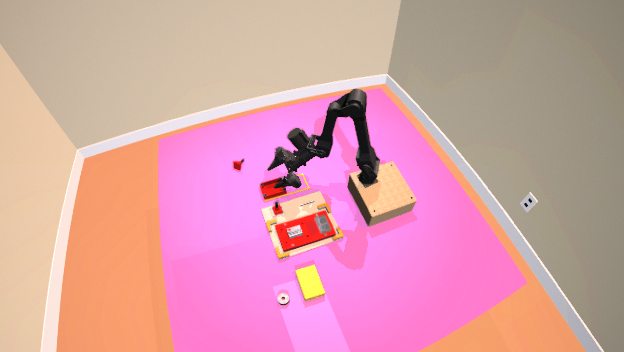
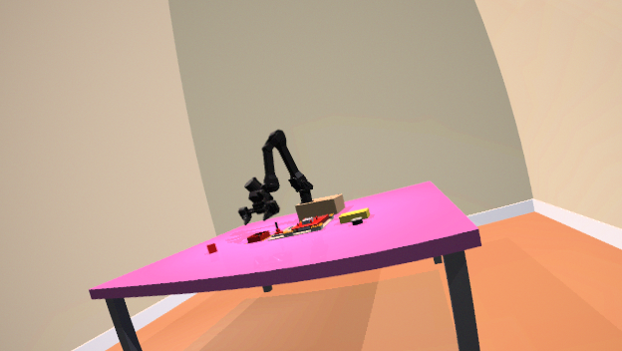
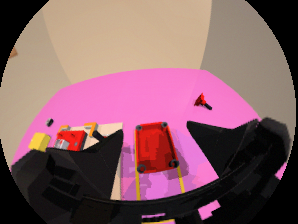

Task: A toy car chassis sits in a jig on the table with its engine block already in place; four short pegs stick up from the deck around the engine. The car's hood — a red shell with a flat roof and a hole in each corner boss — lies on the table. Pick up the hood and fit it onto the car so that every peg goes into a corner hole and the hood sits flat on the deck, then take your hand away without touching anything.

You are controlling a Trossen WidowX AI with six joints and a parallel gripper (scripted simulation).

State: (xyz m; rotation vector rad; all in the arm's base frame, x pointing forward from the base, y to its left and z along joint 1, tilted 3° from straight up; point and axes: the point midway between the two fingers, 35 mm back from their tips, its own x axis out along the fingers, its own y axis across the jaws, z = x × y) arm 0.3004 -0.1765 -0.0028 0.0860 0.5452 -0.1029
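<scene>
My gripper tip is 7 cm above the red hood. From my gripper tip the other things lie so: yellow block: 5 cm ahead, 42 cm to the left, 6 cm below.
</scene>
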